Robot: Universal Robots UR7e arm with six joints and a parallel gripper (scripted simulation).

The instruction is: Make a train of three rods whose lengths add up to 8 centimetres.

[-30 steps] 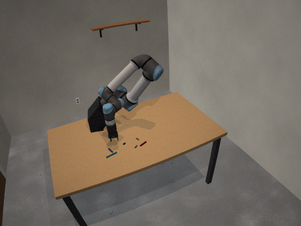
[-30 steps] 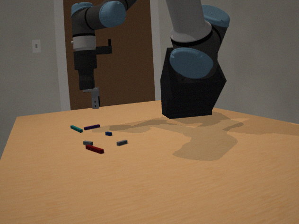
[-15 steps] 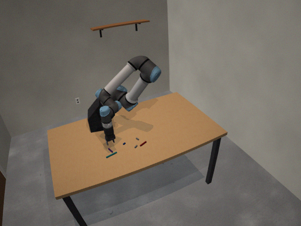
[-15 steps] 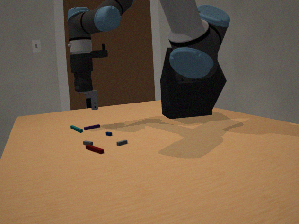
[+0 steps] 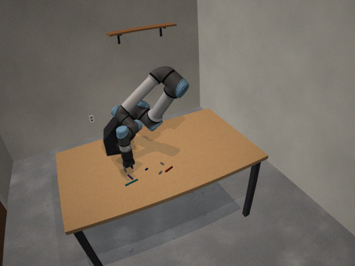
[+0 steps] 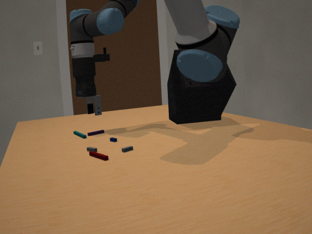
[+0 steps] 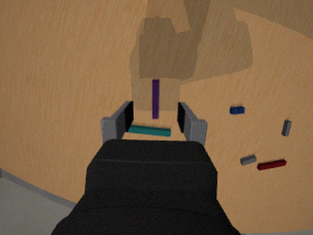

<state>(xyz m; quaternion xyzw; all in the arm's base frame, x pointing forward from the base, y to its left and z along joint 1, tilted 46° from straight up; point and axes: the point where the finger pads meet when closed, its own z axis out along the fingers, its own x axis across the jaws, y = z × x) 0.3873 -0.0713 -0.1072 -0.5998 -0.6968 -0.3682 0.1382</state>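
The purple rod is 8 cm below my hand. Also, from my hand: red rod: 6 cm ahead, 27 cm to the left, 8 cm below; turquoise rod: 6 cm ahead, 1 cm to the right, 8 cm below.
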